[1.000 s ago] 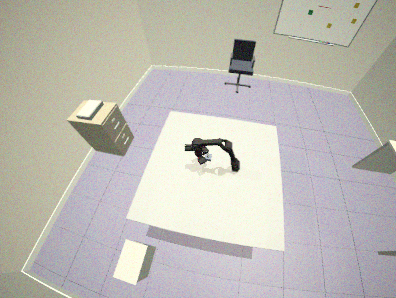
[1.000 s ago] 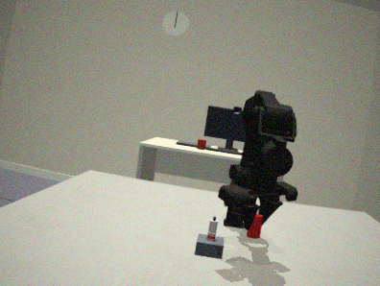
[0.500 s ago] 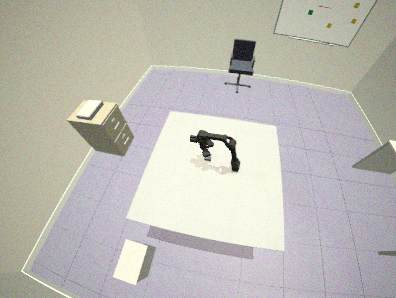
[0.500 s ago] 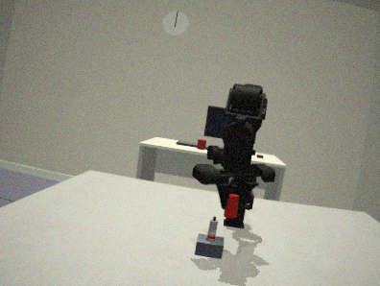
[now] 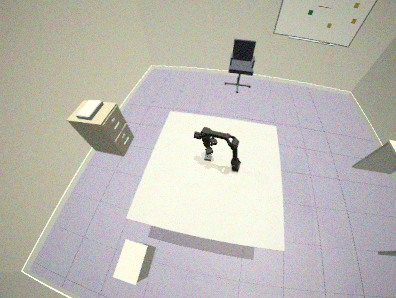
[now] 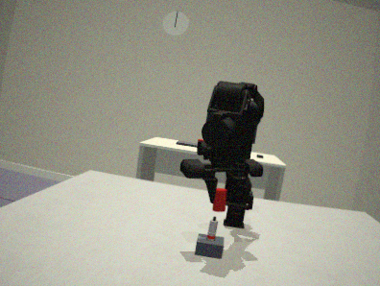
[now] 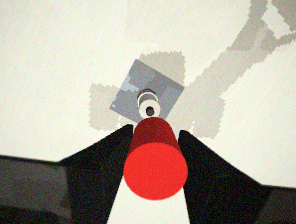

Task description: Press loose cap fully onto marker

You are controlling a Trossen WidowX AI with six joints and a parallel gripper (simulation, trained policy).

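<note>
Right now the grey holder block is 11 cm below my gripper tip. Also, from my gripper tip: red cap 1 cm ahead, 1 cm above.
</note>
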